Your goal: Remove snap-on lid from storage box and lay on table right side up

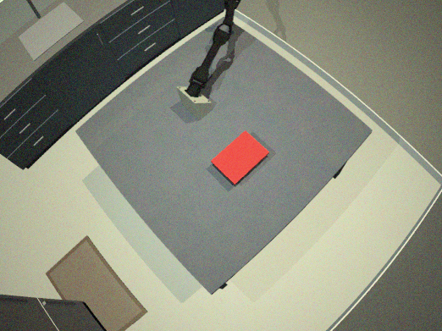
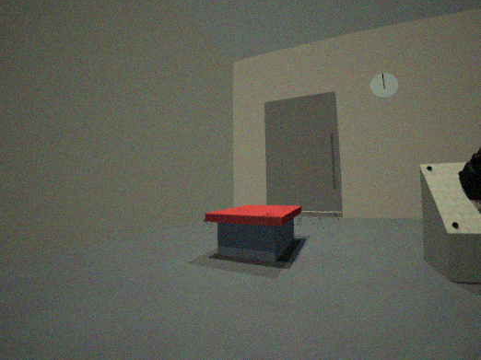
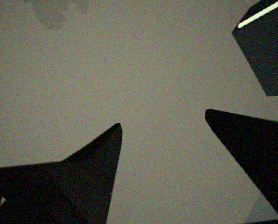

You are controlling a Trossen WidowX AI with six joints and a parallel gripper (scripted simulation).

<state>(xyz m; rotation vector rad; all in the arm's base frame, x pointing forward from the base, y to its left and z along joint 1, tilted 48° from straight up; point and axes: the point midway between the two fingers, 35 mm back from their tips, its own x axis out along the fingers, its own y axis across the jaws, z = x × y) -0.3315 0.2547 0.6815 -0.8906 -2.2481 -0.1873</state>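
Now: gripper tip 810 mm short of the red lid, 730 mm to the left of it and 290 mm above it. The rest, counted from my gripper tip: grey-blue storage box: 810 mm ahead, 730 mm to the right, 330 mm below.
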